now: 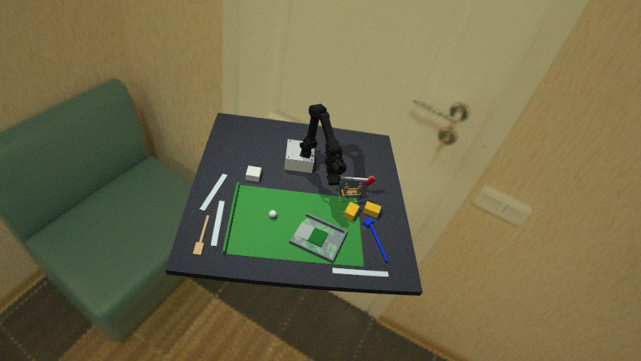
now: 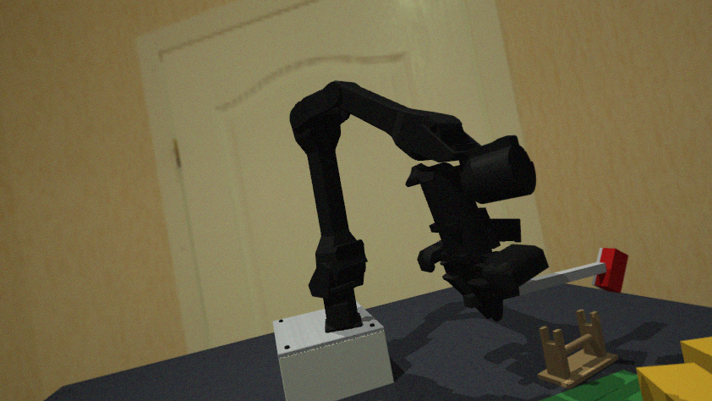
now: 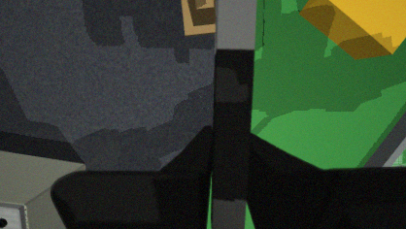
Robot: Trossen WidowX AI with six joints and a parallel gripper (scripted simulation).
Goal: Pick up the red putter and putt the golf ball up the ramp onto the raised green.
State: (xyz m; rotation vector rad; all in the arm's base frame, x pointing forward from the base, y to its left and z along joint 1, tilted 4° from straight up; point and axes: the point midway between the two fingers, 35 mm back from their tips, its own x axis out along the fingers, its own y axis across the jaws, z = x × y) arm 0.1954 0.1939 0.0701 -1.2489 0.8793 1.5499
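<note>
Right now my gripper tip is 4 cm past the red putter, 11 cm to the right of it and 2 cm below it. Round my gripper tip: blue putter (25 cm ahead, 32 cm to the left, 10 cm below); then white golf ball (28 cm ahead, 27 cm to the right, 9 cm below); then green mat (28 cm ahead, 14 cm to the right, 12 cm below).
</note>
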